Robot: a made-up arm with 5 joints.
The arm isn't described. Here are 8 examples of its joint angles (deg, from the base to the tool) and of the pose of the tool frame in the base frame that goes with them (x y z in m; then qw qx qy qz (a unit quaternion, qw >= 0)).
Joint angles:
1: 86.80 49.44 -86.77 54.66 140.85
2: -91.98 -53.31 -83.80 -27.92 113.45
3: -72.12 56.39 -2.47 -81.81 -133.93
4: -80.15 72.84 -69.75 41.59 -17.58
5: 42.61 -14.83 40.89 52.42 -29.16
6: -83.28 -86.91 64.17 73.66 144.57
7: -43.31 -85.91 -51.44 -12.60 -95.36
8: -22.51 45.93 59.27 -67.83 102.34
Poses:
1: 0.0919 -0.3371 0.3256 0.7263 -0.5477 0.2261 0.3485
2: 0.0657 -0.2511 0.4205 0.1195 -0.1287 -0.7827 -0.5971
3: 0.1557 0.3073 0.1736 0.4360 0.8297 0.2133 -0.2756
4: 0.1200 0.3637 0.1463 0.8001 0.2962 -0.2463 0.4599
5: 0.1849 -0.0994 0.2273 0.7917 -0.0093 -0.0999 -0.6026
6: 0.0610 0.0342 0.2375 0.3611 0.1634 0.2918 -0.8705
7: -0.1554 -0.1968 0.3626 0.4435 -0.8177 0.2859 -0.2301
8: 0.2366 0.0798 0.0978 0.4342 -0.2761 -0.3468 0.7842
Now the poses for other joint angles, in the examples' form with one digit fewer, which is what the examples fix.
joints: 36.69 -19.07 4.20 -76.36 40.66
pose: 0.177 -0.073 0.462 0.011 0.606 0.796 0.000
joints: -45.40 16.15 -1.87 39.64 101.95
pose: 0.253 0.202 0.244 0.289 -0.140 -0.276 0.906
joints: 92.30 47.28 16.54 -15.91 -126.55
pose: 0.062 -0.275 0.097 0.332 -0.114 0.341 0.872
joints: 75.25 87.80 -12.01 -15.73 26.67
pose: 0.137 -0.243 -0.033 0.871 -0.197 -0.168 -0.419
